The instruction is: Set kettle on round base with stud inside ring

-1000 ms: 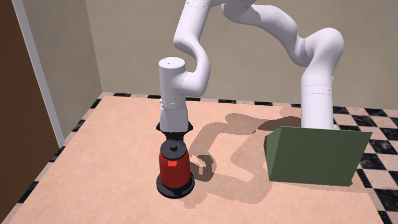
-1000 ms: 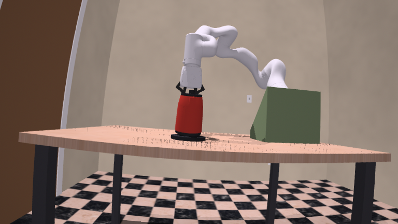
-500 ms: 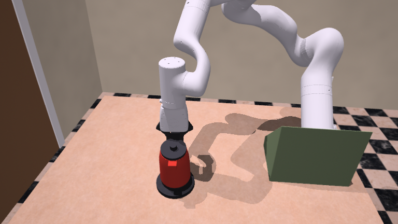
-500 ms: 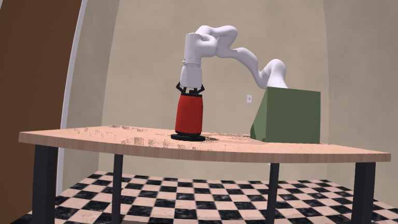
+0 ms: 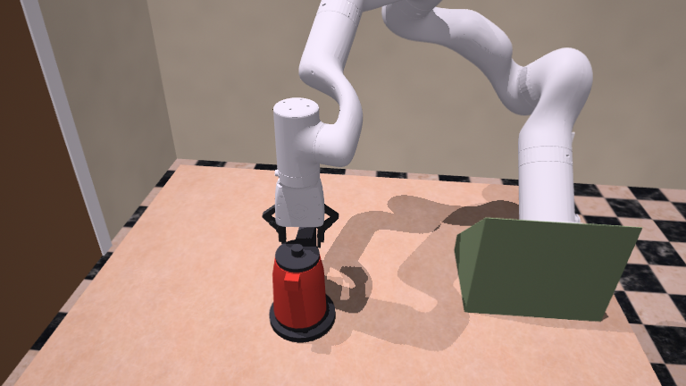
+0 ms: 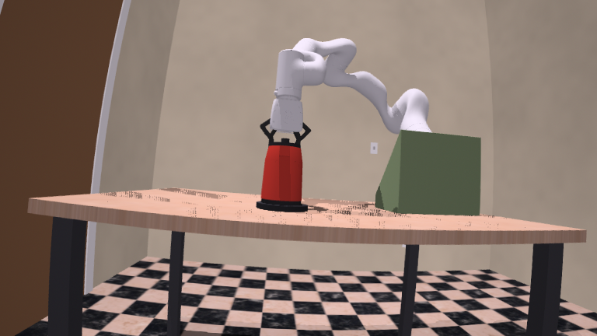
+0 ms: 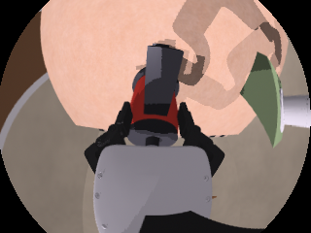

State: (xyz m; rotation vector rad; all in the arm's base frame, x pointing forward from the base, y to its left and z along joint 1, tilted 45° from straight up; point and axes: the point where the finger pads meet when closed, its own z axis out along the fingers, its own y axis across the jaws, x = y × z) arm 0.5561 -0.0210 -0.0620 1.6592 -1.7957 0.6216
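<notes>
Right now my hand is 7 cm above the red kettle and 2 cm to the right of it. Also, from my hand: round kettle base (17 cm below, 5 cm to the left).
</notes>
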